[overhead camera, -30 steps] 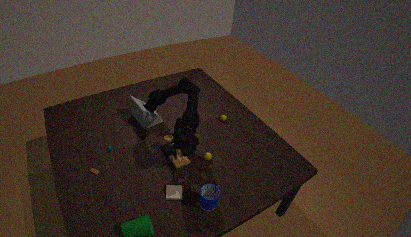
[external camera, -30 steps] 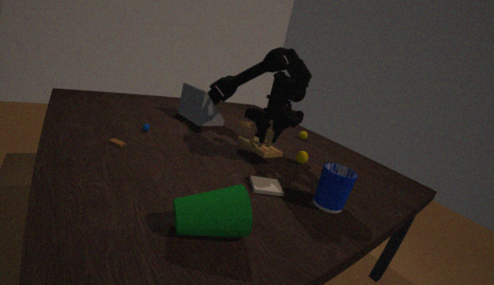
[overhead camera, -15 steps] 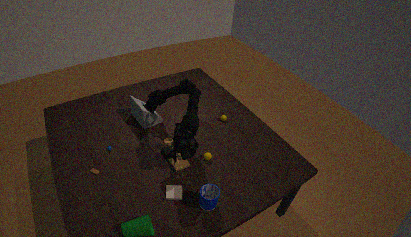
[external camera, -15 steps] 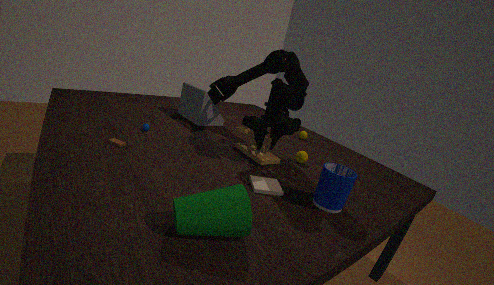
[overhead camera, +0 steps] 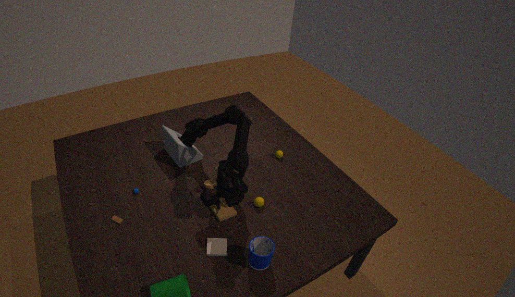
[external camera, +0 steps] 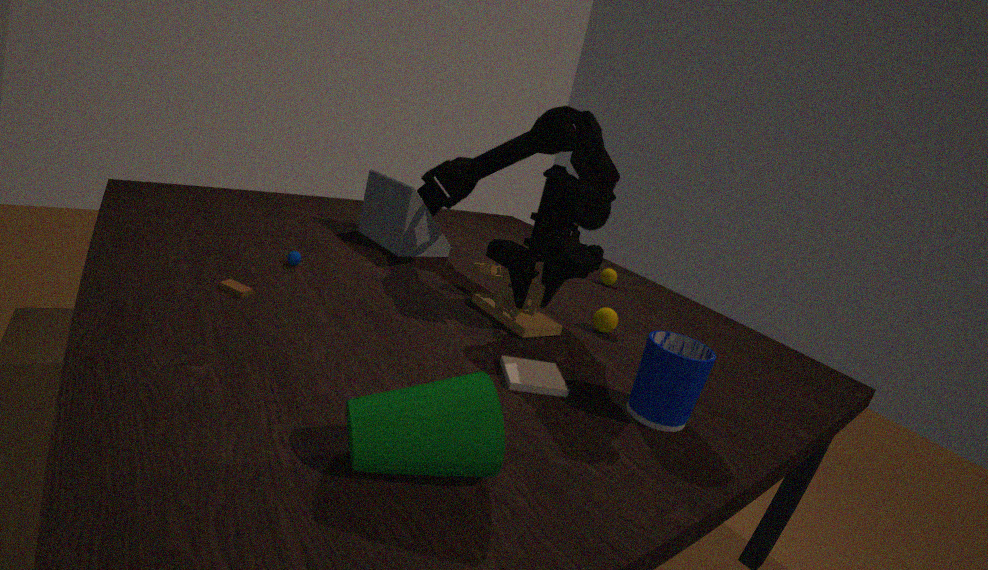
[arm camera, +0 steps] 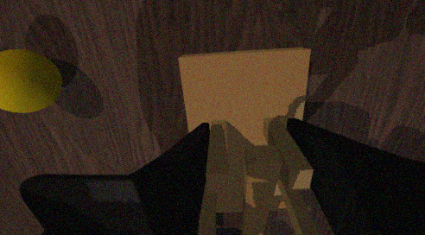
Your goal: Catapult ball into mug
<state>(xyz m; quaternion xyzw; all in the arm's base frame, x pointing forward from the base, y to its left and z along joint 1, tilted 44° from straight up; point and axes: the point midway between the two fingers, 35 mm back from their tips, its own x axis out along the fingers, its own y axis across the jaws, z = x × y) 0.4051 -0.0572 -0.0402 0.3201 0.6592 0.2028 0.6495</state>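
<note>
Right now my gripper tip is 18 cm past the dark ball, 17 cm to the right of it and 2 cm above it. Round my gripper tip: wooden catapult 6 cm behind, 3 cm to the left, 2 cm above; white tile 13 cm ahead, 13 cm to the right, 3 cm below; yellow ball 6 cm ahead, 14 cm to the left, 1 cm below.
</note>
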